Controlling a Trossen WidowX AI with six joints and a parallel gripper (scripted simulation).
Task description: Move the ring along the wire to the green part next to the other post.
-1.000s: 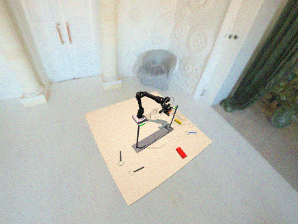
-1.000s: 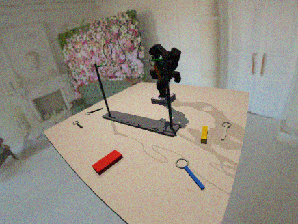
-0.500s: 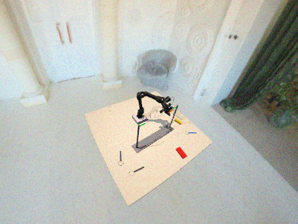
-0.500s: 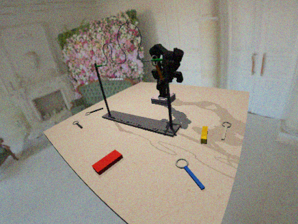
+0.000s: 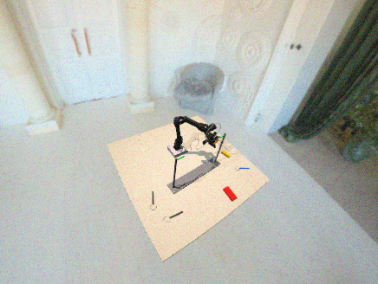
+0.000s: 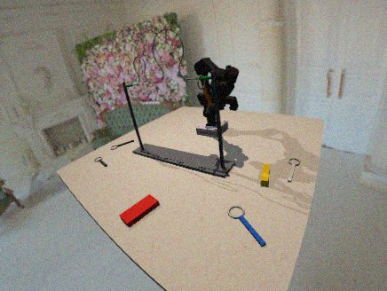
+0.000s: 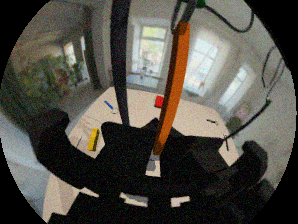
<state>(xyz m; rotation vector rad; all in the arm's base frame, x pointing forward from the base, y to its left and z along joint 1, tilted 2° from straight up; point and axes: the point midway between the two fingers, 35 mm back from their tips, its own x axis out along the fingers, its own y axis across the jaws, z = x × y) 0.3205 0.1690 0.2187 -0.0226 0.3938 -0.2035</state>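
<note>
Right now my gripper tip is 9 cm below the orange-handled ring. Also, from my gripper tip: yellow block: 25 cm to the left, 23 cm below, 3 cm ahead; white-handled ring: 35 cm to the left, 24 cm below, 7 cm behind; blue-handled ring: 27 cm ahead, 24 cm below, 22 cm to the left.
</note>
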